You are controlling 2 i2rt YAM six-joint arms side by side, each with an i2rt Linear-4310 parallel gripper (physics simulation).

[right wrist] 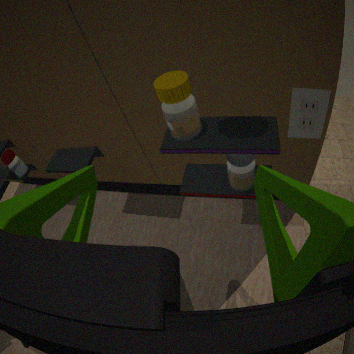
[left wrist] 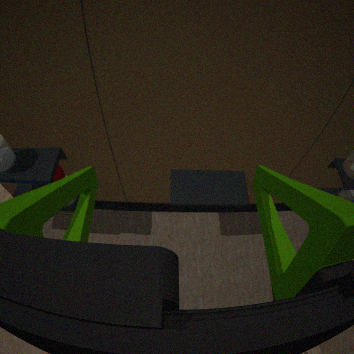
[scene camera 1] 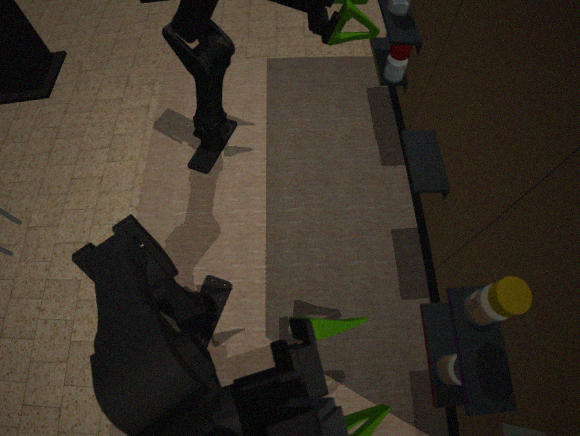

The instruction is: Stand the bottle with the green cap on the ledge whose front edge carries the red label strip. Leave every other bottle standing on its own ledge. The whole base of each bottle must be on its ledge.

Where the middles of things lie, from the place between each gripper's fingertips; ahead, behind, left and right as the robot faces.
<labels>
Now: left hand 160 mm short of the red-capped bottle (scene camera 1: 397,60), 240 mm to the right of it and 300 mm above it. Round my left hand: yellow-capped bottle (scene camera 1: 510,296): 160 mm ahead, 430 mm to the right, 160 mm below; then grey-capped bottle (right wrist: 240,166): 140 mm ahead, 520 mm to the right, 300 mm below; then purple-edged ledge (scene camera 1: 488,384): 150 mm ahead, 490 mm to the right, 220 mm below.
My right hand is 22 cm short of the yellow-capped bottle, 12 cm above it and 7 cm to the right of it. From my right hand the other things lie so: red-strip ledge (scene camera 1: 439,332): 32 cm below, 21 cm ahead, 1 cm to the left; then grey-capped bottle: 26 cm below, 21 cm ahead, 2 cm to the right; then purple-edged ledge: 21 cm ahead, 18 cm below, 1 cm to the left.
</labels>
